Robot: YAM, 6 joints.
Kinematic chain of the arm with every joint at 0, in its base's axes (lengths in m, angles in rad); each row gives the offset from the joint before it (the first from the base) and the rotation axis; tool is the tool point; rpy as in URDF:
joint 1: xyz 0 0 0.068 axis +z
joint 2: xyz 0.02 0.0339 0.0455 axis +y
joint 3: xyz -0.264 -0.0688 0 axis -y
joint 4: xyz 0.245 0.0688 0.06 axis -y
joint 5: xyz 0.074 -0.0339 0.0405 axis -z
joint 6: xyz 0.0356 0 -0.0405 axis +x
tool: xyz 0 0 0 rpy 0 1.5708 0
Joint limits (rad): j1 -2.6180..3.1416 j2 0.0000..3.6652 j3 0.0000..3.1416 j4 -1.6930..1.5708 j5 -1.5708..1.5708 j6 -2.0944..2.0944
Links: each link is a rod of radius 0.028 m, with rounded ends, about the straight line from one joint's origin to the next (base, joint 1, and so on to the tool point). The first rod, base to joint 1, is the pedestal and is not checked.
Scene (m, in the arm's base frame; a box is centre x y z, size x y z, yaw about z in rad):
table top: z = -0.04
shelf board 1: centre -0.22 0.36 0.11 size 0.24 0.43 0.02 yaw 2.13
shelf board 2: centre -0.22 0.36 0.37 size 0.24 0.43 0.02 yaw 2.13
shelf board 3: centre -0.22 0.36 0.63 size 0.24 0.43 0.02 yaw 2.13
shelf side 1: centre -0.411 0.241 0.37 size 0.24 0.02 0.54 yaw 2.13
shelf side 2: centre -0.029 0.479 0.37 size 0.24 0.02 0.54 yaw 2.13
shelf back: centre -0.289 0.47 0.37 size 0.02 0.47 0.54 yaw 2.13
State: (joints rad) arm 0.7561 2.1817 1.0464 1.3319 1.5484 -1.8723
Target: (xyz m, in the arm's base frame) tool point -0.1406 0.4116 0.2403
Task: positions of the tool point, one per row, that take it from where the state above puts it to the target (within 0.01 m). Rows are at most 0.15 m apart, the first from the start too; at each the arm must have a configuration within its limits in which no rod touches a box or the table.
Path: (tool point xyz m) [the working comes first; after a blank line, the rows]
Joints at the target: 1.9817 2.1082 1.2923 1.3259 1.4999 -1.8723
Straight joint move there: touches shelf side 2.

1: 0.2187 0.2914 0.1852
2: 0.1212 0.2960 0.2136
3: 0.0378 0.2698 0.2321
4: -0.0226 0.2231 0.2403
5: -0.0562 0.2916 0.2544
6: -0.0961 0.3556 0.2542
7: -0.1406 0.4116 0.2403

